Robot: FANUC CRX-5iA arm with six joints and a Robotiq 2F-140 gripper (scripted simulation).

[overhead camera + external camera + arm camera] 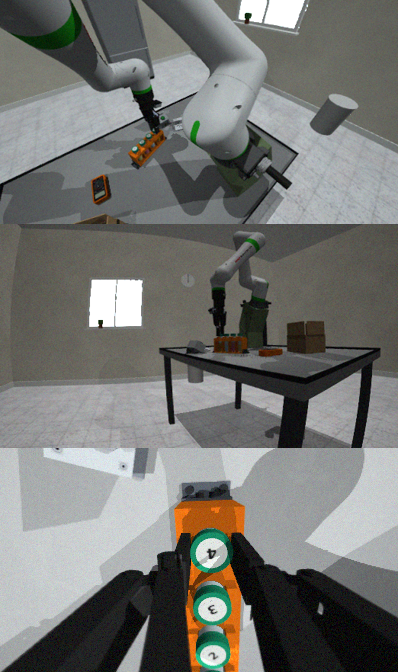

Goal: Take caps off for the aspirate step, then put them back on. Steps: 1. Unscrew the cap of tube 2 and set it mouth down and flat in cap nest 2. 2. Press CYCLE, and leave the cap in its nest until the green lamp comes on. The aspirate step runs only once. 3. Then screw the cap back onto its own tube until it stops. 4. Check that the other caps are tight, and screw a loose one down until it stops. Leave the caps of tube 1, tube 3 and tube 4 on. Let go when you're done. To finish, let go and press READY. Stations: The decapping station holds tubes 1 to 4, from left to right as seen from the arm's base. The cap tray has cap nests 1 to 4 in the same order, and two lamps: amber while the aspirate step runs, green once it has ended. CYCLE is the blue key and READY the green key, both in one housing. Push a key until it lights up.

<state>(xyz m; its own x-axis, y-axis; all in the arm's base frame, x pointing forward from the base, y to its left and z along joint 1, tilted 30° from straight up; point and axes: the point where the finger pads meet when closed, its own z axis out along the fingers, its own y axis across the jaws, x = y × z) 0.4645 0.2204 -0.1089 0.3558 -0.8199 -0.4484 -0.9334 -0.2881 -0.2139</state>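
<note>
My gripper is now 140 mm short of the key housing, 90 mm above it and 80 mm to the left of it.
</note>
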